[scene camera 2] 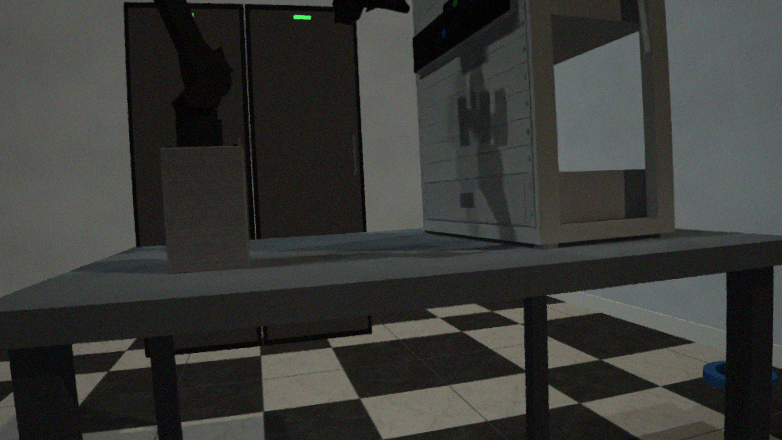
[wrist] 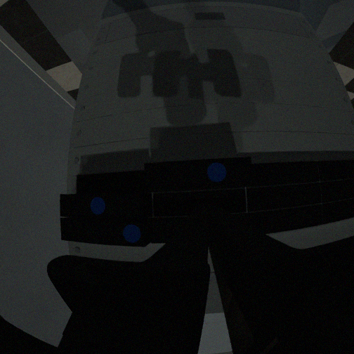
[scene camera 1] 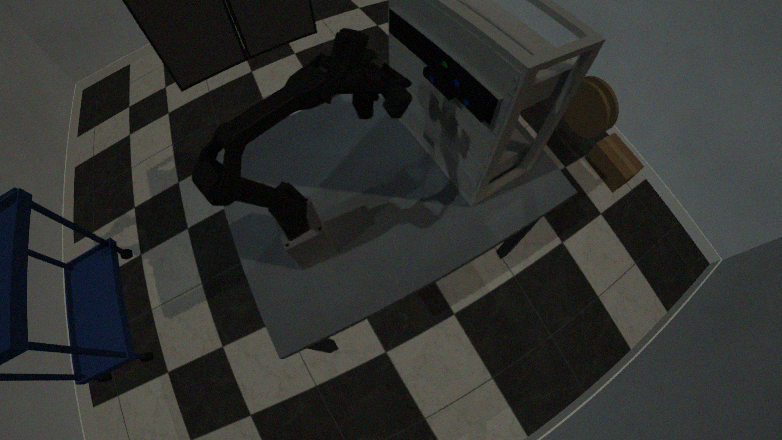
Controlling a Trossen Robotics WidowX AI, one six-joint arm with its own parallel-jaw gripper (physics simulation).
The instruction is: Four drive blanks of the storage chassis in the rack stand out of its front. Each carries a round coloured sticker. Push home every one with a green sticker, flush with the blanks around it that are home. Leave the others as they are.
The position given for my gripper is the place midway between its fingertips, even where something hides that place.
In view: my gripper [scene camera 1: 410, 83] and a rack [scene camera 2: 485, 84].
My gripper also shows in the wrist view [wrist: 204, 210].
